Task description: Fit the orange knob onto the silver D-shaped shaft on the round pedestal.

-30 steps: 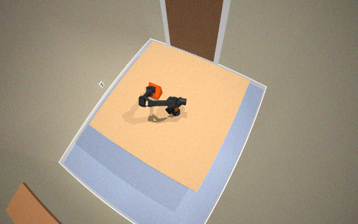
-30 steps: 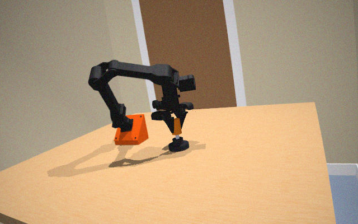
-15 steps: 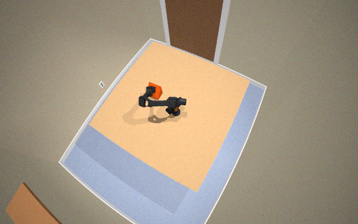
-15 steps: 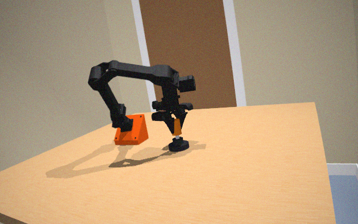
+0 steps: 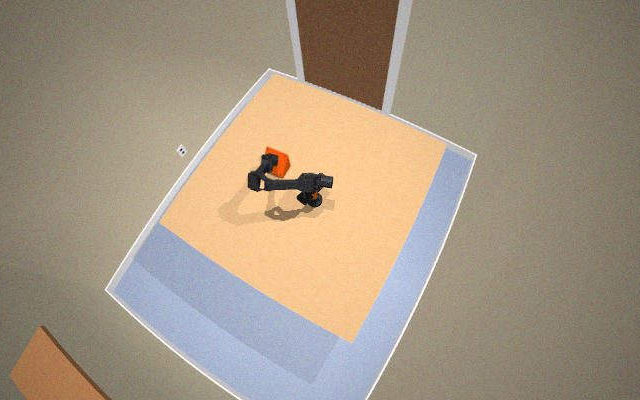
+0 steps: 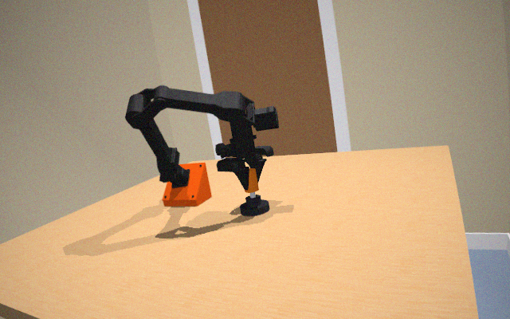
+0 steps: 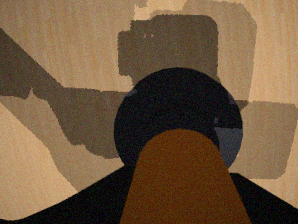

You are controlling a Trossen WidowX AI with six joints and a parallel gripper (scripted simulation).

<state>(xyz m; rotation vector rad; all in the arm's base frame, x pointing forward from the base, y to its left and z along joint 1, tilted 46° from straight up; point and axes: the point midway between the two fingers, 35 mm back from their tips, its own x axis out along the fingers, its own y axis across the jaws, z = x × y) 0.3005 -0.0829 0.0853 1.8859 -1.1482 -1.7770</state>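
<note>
My gripper tip is 3 cm below the orange knob. From my gripper tip the other things lie so: round pedestal (4 cm below).
</note>
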